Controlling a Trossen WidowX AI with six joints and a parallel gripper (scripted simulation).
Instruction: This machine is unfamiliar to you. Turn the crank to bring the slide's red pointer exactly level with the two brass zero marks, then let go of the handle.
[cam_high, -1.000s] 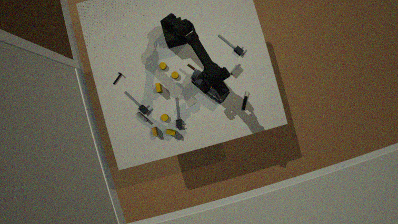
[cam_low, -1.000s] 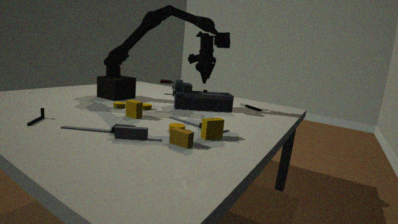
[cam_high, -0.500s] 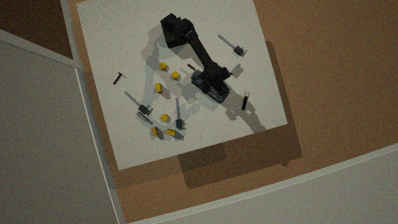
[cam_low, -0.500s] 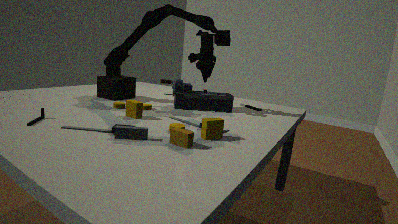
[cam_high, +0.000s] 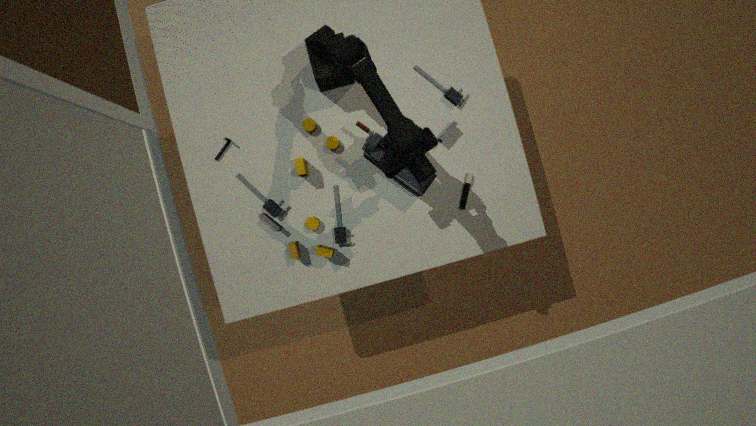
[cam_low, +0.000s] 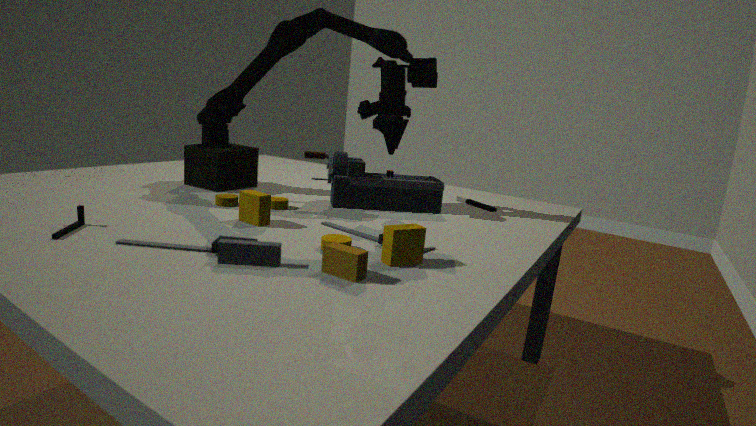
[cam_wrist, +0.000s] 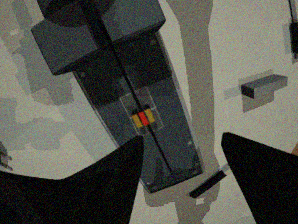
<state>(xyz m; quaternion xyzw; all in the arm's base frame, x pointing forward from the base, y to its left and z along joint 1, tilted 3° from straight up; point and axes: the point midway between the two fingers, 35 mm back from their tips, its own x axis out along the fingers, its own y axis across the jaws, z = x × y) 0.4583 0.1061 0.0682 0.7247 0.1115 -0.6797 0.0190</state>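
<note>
My gripper tip is now 1 cm short of the slide, 2 cm to the left of it and 5 cm above it. From my gripper tip the other things lie so: black l-shaped key (35 cm behind, 59 cm to the right, 12 cm below); black bar (18 cm ahead, 18 cm to the left, 13 cm below); brown crank handle (16 cm behind, 10 cm to the right, 2 cm below).
</note>
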